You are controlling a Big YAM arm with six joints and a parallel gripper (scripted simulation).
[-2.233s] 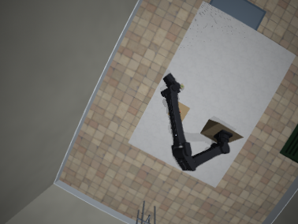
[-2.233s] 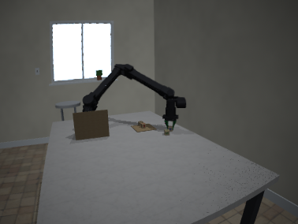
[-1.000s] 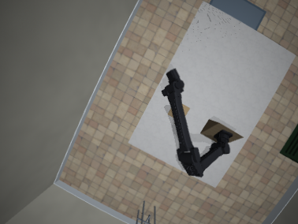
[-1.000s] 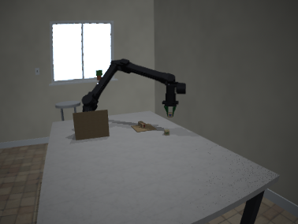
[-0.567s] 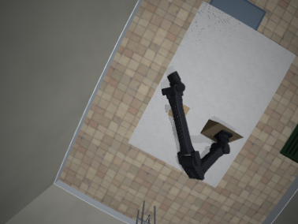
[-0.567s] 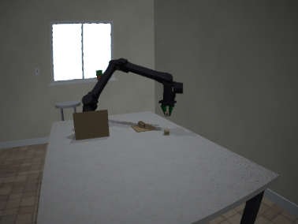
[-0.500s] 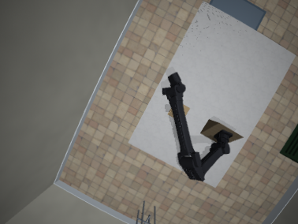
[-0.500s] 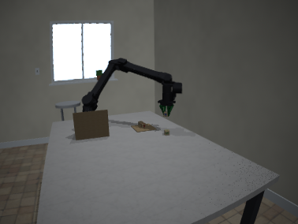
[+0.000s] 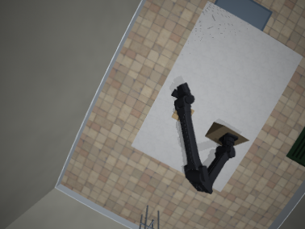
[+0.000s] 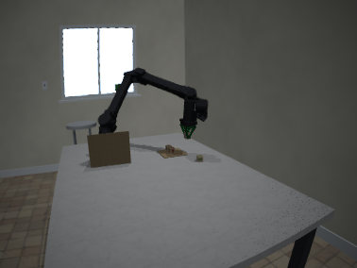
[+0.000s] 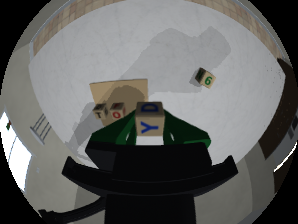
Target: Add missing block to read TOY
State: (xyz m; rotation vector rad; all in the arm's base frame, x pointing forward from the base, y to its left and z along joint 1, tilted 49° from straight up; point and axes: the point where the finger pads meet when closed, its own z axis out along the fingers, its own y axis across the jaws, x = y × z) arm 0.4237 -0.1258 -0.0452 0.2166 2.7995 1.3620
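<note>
Now: the mat 110 mm below my hand, 80 mm to the left of it and 50 mm behind it.
</note>
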